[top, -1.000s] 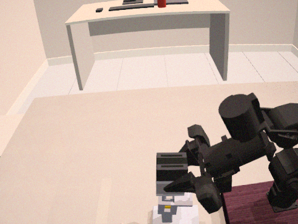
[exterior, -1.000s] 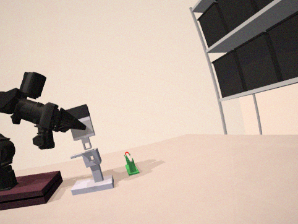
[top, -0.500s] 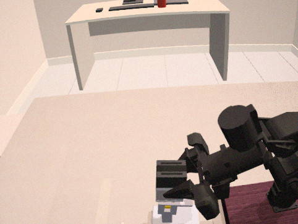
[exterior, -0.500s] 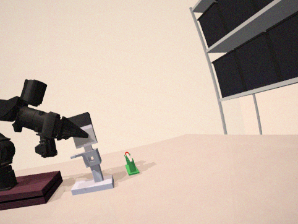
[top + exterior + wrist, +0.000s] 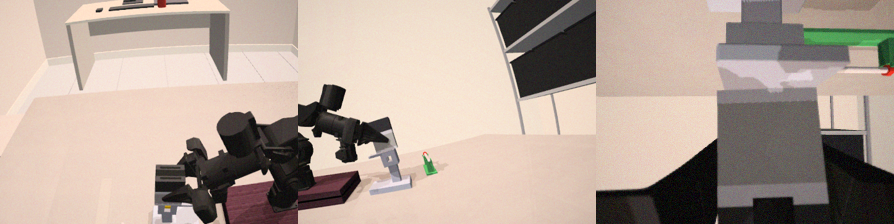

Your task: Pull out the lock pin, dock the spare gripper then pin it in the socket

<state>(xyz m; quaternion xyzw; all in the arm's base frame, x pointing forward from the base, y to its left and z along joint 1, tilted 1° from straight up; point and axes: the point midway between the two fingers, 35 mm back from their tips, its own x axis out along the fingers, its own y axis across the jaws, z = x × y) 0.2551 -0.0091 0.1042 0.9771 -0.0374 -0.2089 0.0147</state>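
Right now my gripper tip is 10 mm past the spare gripper. Round my gripper tip: grey mount: 20 mm behind, 70 mm below; green bracket: 100 mm ahead, 110 mm to the left, 100 mm below.
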